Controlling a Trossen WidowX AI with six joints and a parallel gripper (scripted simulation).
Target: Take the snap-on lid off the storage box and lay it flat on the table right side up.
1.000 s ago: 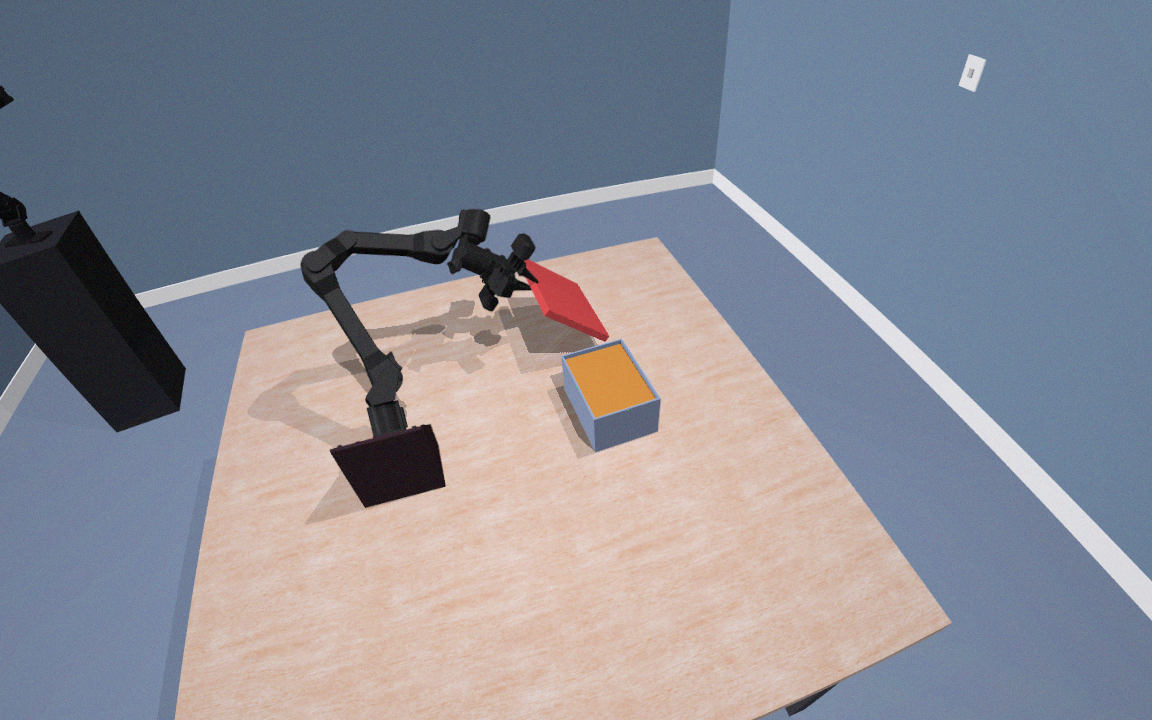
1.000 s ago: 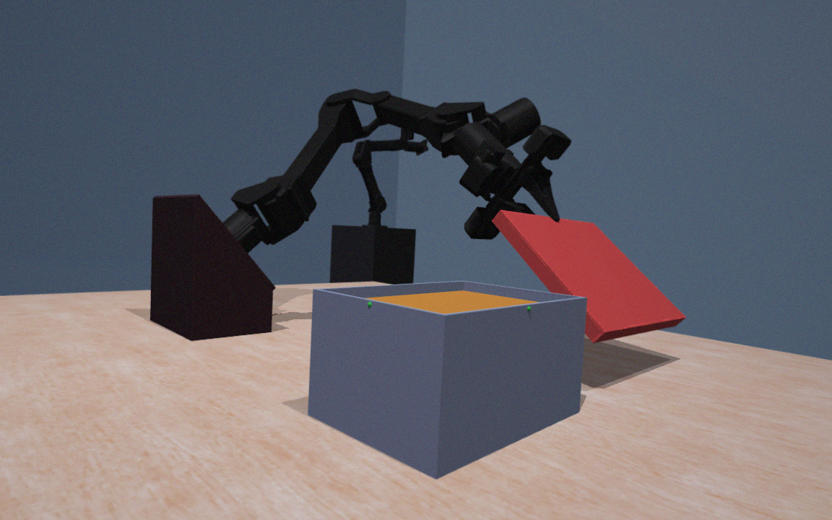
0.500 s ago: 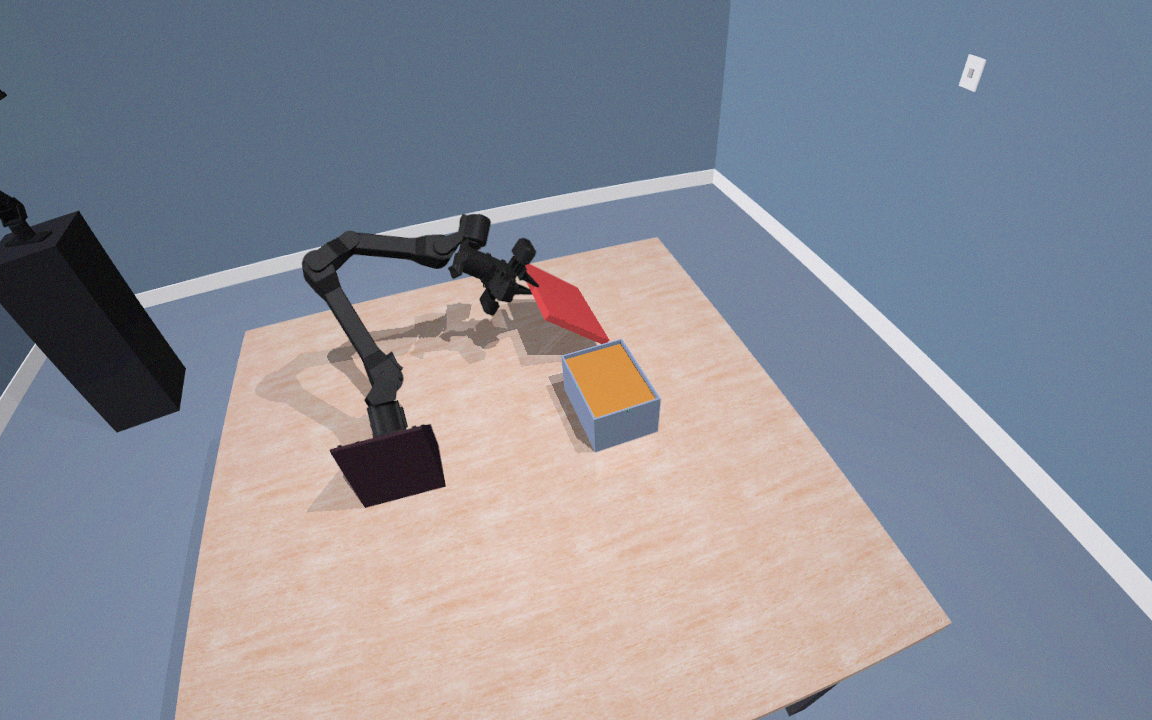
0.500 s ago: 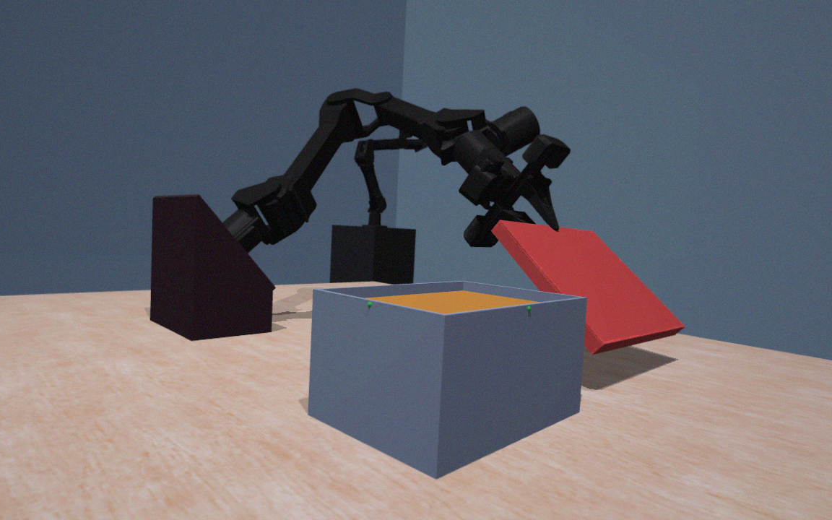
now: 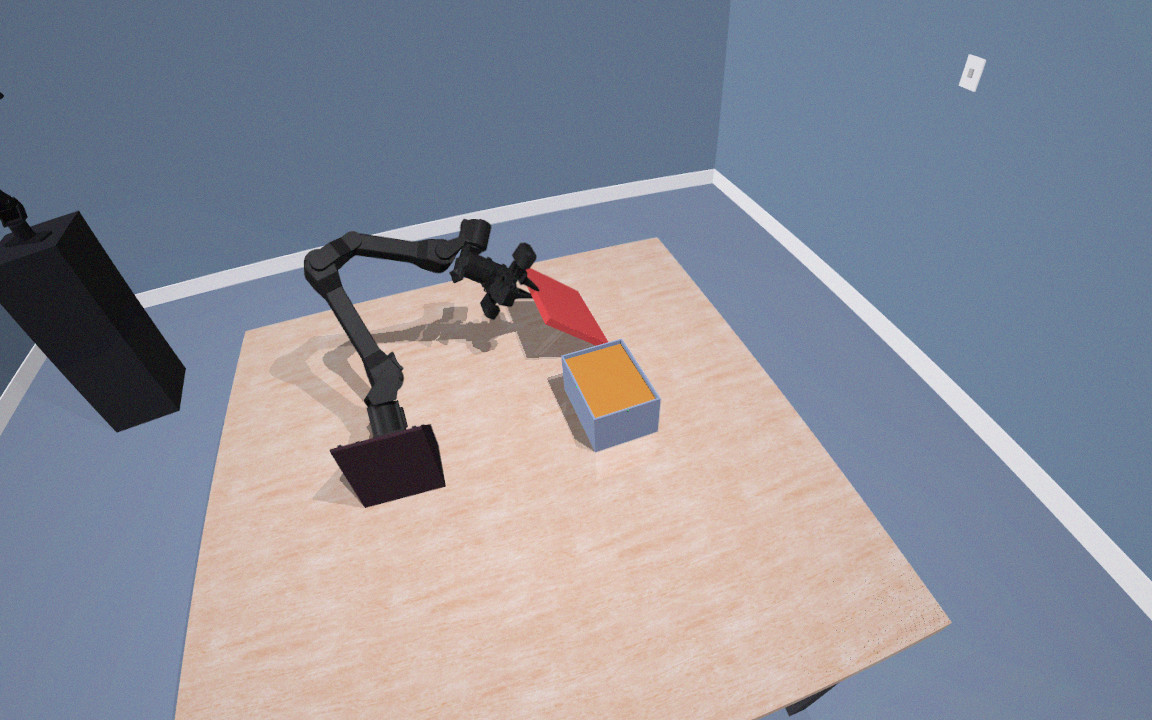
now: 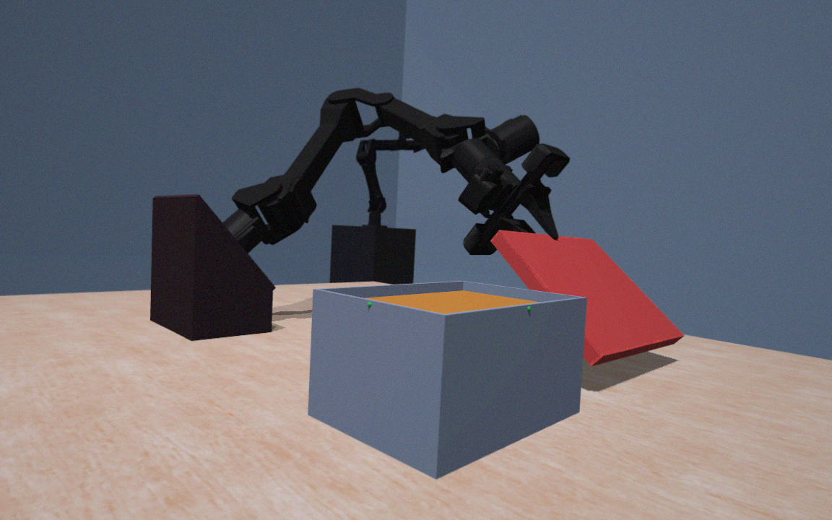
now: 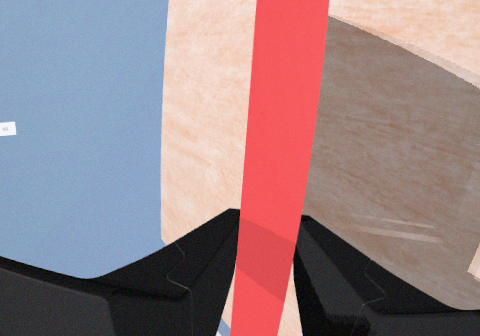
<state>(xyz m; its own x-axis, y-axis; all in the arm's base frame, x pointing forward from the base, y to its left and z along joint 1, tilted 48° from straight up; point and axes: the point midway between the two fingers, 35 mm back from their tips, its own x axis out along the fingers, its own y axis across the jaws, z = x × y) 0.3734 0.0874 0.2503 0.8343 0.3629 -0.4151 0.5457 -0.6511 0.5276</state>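
Now: gripper tip 6 cm short of the red lid, 1 cm to the left of it and 5 cm above it. Round my gripper tip: grey-blue storage box: 5 cm ahead, 29 cm to the right, 10 cm below.
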